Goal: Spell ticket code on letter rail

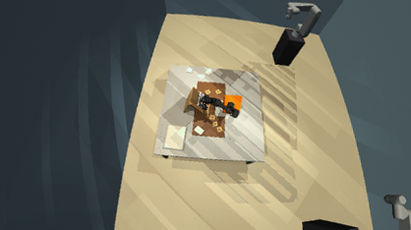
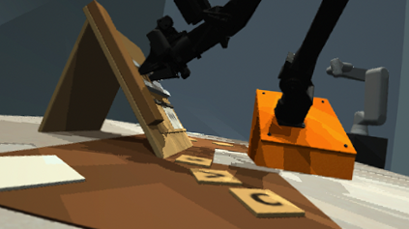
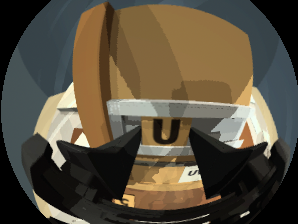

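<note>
The u tile lies right at my gripper tip. The rest, counted from my gripper tip: tan tile marked v 19 cm to the left, 19 cm behind, 16 cm below; brown mat 17 cm behind, 16 cm below, 3 cm to the right; e tile 26 cm to the right, 16 cm below, 10 cm behind.
</note>
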